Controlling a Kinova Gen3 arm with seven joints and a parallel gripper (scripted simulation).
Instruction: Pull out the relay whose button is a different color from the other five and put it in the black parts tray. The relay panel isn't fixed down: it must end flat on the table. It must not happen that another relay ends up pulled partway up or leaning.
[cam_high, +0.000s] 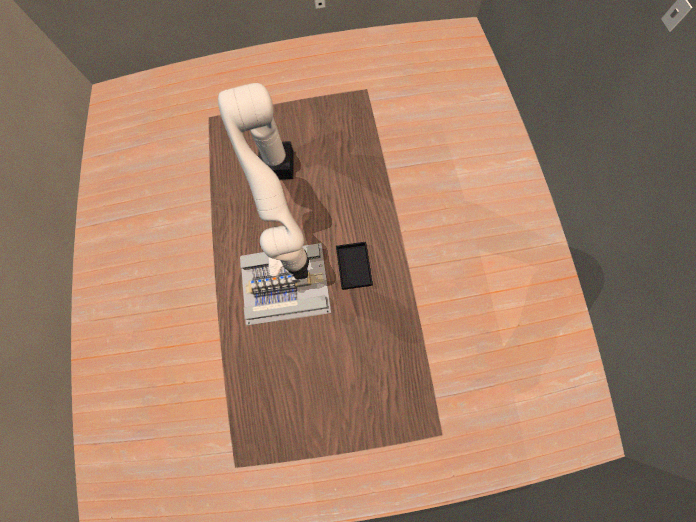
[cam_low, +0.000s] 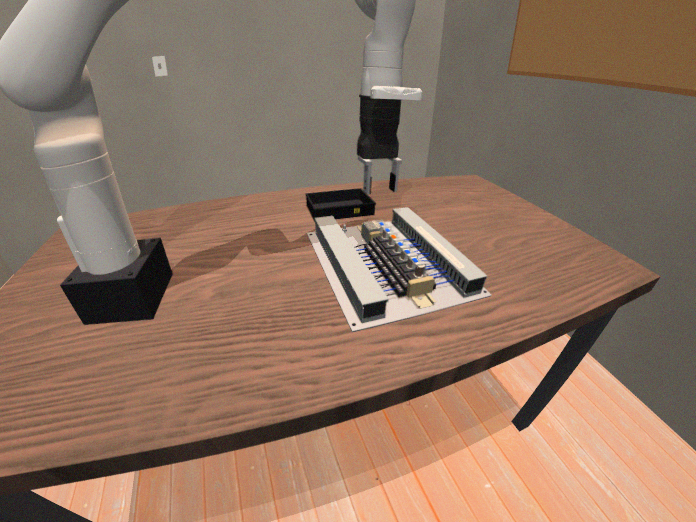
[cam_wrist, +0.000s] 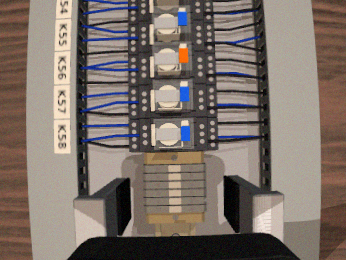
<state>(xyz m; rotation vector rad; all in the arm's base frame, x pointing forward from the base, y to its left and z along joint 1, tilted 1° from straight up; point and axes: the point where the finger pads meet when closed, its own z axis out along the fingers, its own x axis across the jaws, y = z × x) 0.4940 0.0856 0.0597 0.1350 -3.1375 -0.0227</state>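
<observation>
Right now my hand is 10 mm short of the grey relay, 90 mm to the left of it and 90 mm above it. The rest, counted from my hand: relay panel (10 mm ahead, 70 mm to the right, 120 mm below); then black parts tray (40 mm behind, 200 mm to the left, 120 mm below).
</observation>
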